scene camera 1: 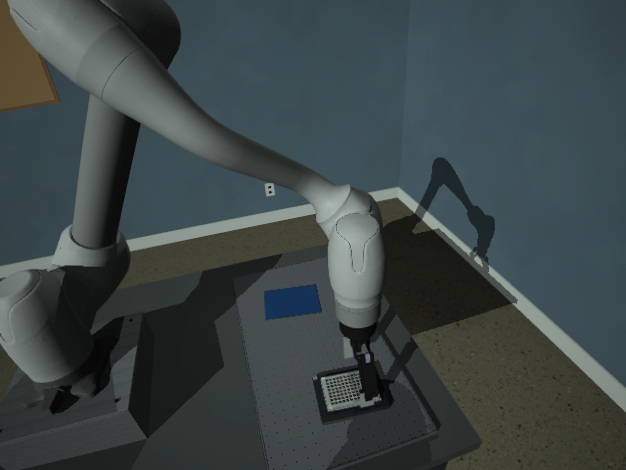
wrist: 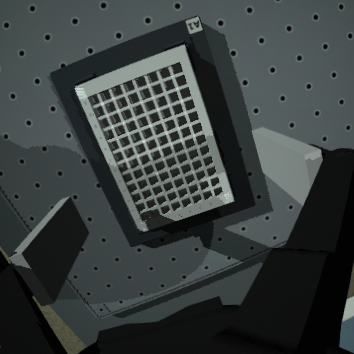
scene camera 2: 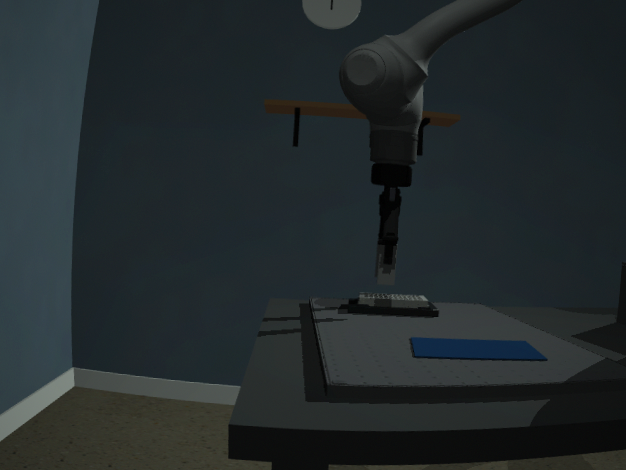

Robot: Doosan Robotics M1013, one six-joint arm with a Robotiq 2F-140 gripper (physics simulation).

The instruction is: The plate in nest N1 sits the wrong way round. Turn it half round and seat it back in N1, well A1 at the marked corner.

My gripper shows in scene camera 1 [358, 379], in the wrist view and in scene camera 2. The same spot on a dark nest: [wrist: 148, 44] is [scene camera 2: 432, 307]. The same spot on my gripper: [wrist: 295, 293] is [scene camera 2: 399, 206].
